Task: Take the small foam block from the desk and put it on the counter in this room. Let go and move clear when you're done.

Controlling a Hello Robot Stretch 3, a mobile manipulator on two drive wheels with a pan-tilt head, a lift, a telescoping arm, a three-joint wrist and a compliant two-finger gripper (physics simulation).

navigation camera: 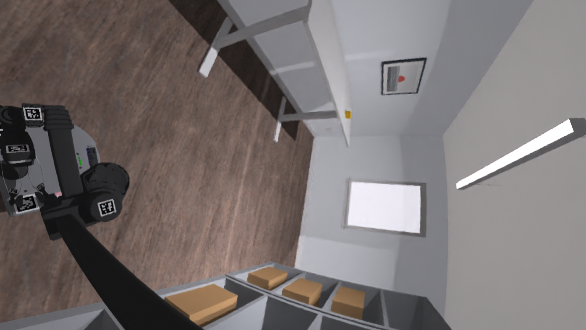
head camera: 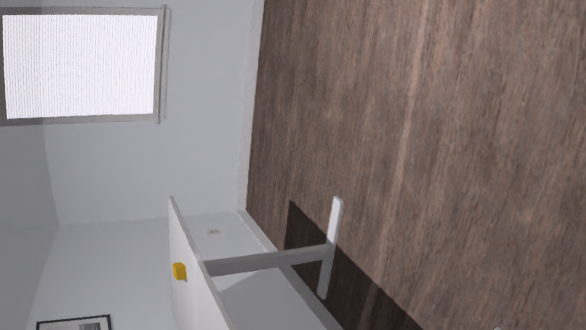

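Where they show: gripper, fingertip midpoint: (navigation camera: 31,204); robot's base, origin of the base link: (navigation camera: 15,167).
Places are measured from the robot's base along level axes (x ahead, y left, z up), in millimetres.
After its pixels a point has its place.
A small yellow foam block (head camera: 179,271) @(x -1945, y -219, z 980 mm) (navigation camera: 348,114) @(x -1945, y -222, z 983 mm) sits on the white top of the desk (head camera: 194,297) @(x -1824, y -324, z 951 mm) (navigation camera: 327,55) @(x -1265, y -570, z 950 mm), near its end by the window wall. My gripper (navigation camera: 27,190) is at the left edge of the navigation view, folded in over my base, with its two fingertips apart and no object visible between them. It is well away from the desk and the block, across a stretch of floor. The gripper does not show in the head view. I cannot identify a counter in either view.
A grey shelf unit (navigation camera: 431,312) @(x -1515, y 1560, z 1874 mm) holds several brown boxes, including a large one (navigation camera: 202,302) @(x -555, y 1029, z 269 mm). My dark mast crosses in front of it. The desk's foot (head camera: 335,215) (navigation camera: 210,61) stands out on the floor. A window (head camera: 80,67) @(x -3149, y 1188, z 1431 mm) (navigation camera: 385,207) @(x -3135, y 1217, z 1461 mm) is in the far wall.
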